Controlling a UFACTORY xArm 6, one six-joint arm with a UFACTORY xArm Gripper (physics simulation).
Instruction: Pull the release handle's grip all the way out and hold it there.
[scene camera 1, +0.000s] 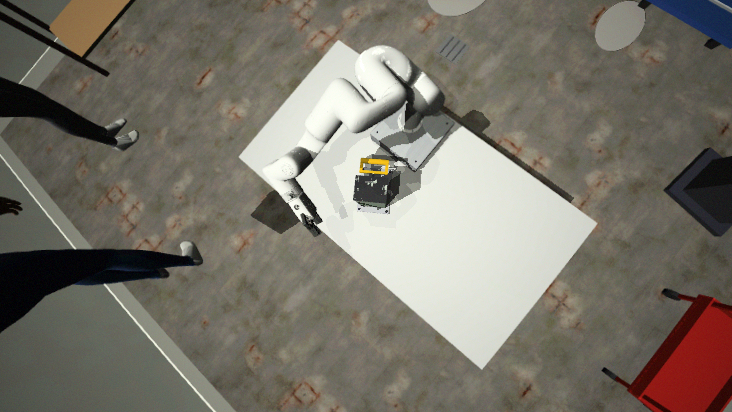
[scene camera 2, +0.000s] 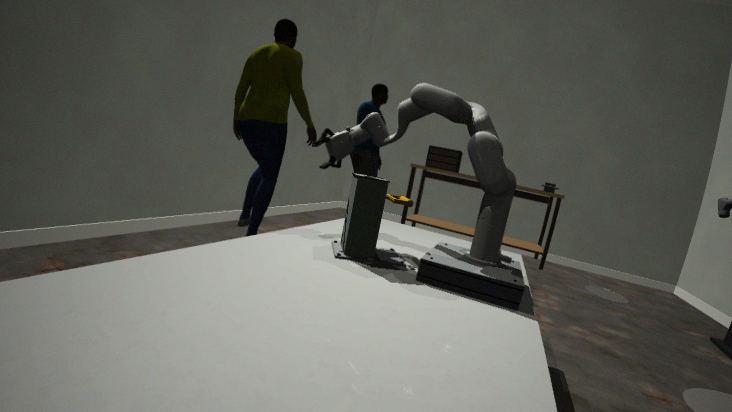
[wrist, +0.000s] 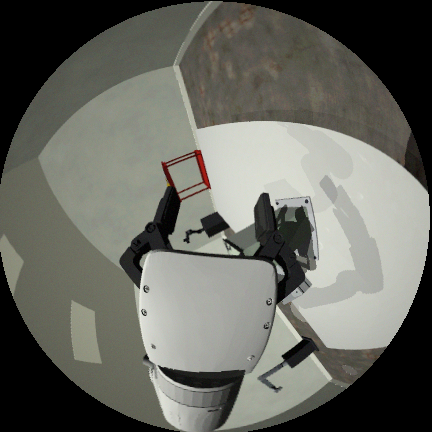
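Note:
The release handle's yellow grip (scene camera 1: 374, 161) (scene camera 2: 399, 200) is a rectangular loop on the side of a tall dark box (scene camera 1: 372, 190) (scene camera 2: 364, 217) that faces the robot's base. The box stands upright on a bolted base plate (scene camera 1: 363, 209) (scene camera 2: 338, 250) (wrist: 313, 215). The grip does not show clearly in the wrist view. My gripper (scene camera 1: 314, 228) (scene camera 2: 318, 155) (wrist: 216, 196) is open and empty. It is in the air at the table's edge, on the side of the box away from the grip and higher than the box top, apart from both.
The box stands on a white table (scene camera 1: 461, 245) (scene camera 2: 256, 317) (wrist: 240, 165), close to the robot's base (scene camera 1: 425, 145) (scene camera 2: 471, 276). Two people (scene camera 2: 268, 87) (scene camera 2: 367, 112) stand beyond the table. A red cart (scene camera 1: 686, 358) (wrist: 204, 170) and a wooden bench (scene camera 2: 461, 177) stand away from the table.

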